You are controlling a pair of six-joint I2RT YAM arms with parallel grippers.
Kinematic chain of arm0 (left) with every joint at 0, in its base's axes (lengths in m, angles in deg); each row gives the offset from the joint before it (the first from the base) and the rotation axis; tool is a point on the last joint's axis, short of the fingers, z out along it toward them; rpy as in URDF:
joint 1: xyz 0 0 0.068 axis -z
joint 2: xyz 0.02 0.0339 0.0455 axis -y
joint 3: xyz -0.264 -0.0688 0 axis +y
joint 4: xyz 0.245 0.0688 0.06 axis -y
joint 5: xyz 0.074 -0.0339 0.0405 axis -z
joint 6: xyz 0.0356 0 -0.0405 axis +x
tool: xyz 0 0 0 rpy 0 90 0
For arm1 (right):
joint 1: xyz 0 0 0.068 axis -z
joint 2: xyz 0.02 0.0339 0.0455 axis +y
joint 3: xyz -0.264 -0.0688 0 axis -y
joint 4: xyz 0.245 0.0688 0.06 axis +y
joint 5: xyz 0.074 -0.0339 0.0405 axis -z
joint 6: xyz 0.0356 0 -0.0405 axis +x
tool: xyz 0 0 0 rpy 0 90 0
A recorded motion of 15 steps. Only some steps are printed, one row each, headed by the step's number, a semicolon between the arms.
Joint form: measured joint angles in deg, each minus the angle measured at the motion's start. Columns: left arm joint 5, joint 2, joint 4, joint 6, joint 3, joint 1; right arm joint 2, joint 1, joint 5, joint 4, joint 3, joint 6.
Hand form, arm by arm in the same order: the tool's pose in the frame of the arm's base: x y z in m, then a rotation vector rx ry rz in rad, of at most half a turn. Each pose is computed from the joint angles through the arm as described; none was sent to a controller.
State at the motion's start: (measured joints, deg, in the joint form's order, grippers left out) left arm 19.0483 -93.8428 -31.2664 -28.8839 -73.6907 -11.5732; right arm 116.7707 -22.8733 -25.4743 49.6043 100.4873 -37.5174
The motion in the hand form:
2: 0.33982 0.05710 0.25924 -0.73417 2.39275 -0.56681; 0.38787 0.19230 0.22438 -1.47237 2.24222 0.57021
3: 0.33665 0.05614 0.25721 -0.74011 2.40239 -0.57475; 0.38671 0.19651 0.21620 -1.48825 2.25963 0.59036
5: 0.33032 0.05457 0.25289 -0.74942 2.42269 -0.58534; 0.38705 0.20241 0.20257 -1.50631 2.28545 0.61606
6: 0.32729 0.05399 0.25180 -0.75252 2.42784 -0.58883; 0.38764 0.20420 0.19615 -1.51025 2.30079 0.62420
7: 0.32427 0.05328 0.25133 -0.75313 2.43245 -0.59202; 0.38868 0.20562 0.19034 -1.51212 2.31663 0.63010
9: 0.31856 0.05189 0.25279 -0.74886 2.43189 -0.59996; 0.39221 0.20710 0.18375 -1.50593 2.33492 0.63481
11: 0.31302 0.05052 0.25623 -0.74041 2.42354 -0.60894; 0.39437 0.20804 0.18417 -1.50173 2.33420 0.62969
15: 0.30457 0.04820 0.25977 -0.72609 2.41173 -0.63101; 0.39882 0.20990 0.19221 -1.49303 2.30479 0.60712
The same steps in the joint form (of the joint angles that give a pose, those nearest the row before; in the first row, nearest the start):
2: 1.05 1.79 -0.52 -0.46 2.77 0.00; 1.31 -1.40 -0.98 0.88 -1.38 0.09
3: 1.36 2.25 -0.83 -0.59 3.56 0.02; 2.30 -1.94 -1.31 1.18 -1.57 0.17
5: 1.81 3.13 -1.44 -0.61 5.14 0.02; 4.20 -2.60 -1.71 1.29 -1.55 0.37
6: 1.97 3.65 -1.62 -0.63 5.84 0.00; 5.09 -2.78 -1.75 1.31 -1.53 0.55
7: 2.12 4.22 -1.86 -0.59 6.45 0.00; 6.01 -2.89 -1.73 1.42 -1.33 0.74
9: 2.49 5.55 -2.12 -0.55 7.45 0.00; 7.43 -2.86 -1.68 1.46 -0.52 1.18
11: 2.91 7.06 -2.25 -0.55 8.26 0.00; 7.85 -2.86 -1.51 1.51 0.22 1.36
15: 3.91 9.29 -2.19 -0.59 9.75 0.00; 7.85 -2.86 -1.05 1.12 1.86 1.42

